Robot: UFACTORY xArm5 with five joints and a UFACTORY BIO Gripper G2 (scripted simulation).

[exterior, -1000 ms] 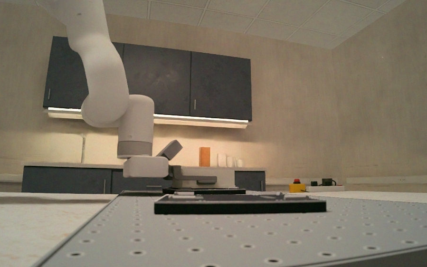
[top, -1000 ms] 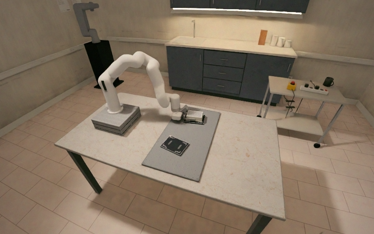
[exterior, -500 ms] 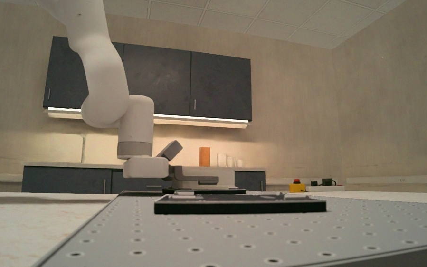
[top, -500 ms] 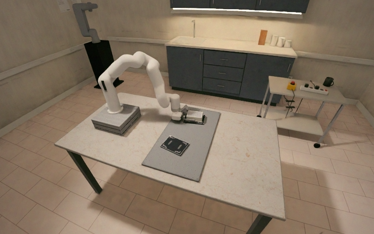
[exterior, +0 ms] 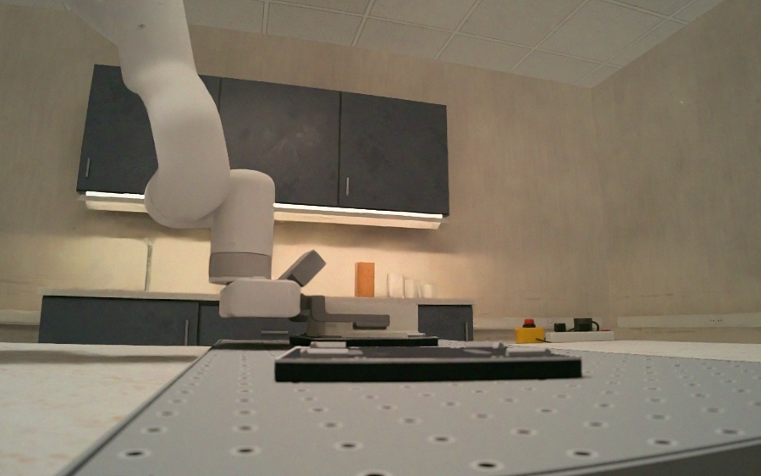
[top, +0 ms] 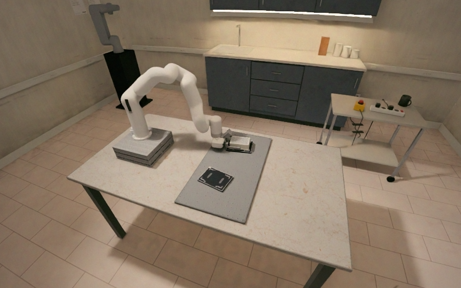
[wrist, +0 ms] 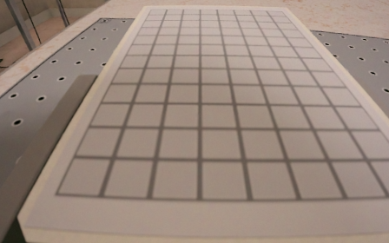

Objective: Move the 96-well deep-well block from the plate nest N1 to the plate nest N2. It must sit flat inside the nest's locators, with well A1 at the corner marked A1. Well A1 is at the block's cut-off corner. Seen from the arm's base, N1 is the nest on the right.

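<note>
The white 96-well deep-well block is 10 mm ahead of my hand. Round my hand: A1 mark 70 mm behind, 40 mm to the left, 20 mm below; then black plate nest 330 mm to the right, 30 mm behind, 20 mm below.
</note>
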